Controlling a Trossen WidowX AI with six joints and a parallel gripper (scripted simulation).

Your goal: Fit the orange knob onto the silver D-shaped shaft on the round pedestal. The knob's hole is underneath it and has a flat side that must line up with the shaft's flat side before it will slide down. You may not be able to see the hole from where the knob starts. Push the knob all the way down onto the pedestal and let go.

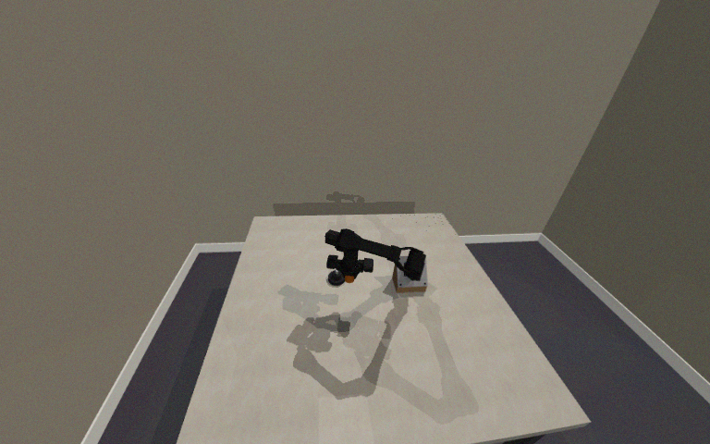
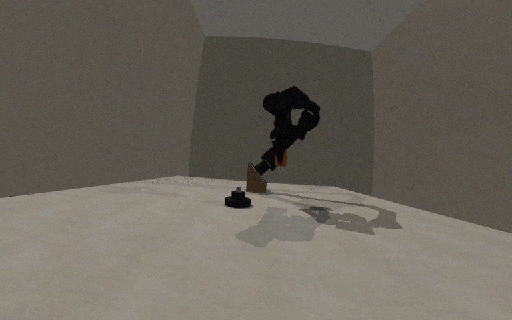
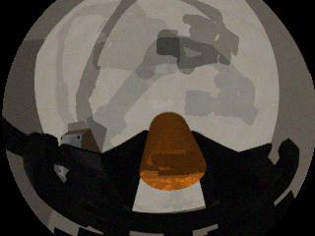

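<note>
Now: gripper tip 130 mm to the left of the black round pedestal, 110 mm above it and 60 mm short of it. The rest, counted from my gripper tip: orange knob (30 mm above).
</note>
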